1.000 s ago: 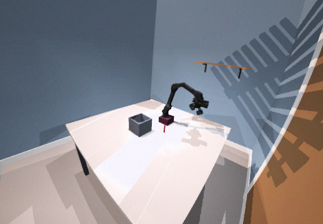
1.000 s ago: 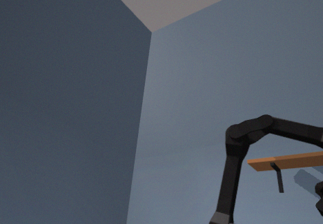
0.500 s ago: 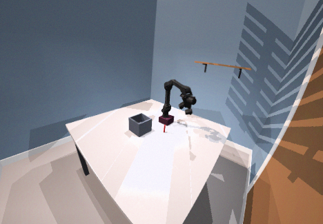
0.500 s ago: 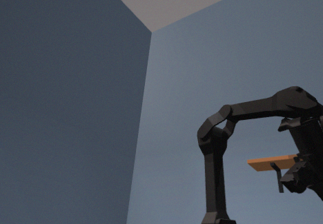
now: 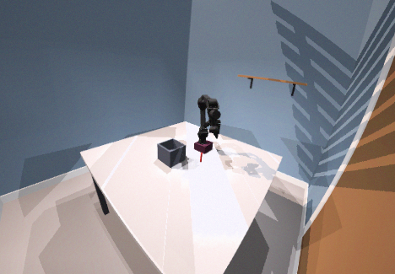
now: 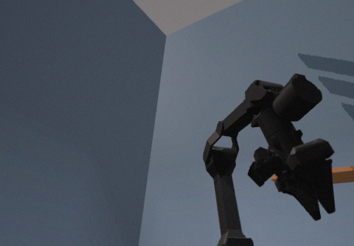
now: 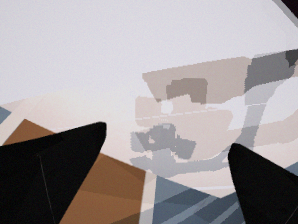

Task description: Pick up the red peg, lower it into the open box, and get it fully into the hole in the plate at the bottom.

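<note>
Right now my gripper tip is 6 cm short of the red peg, 8 cm to the left of it and 20 cm above it. The rest, counted from my gripper tip: plate (24 cm ahead, 24 cm to the right, 20 cm below).
</note>
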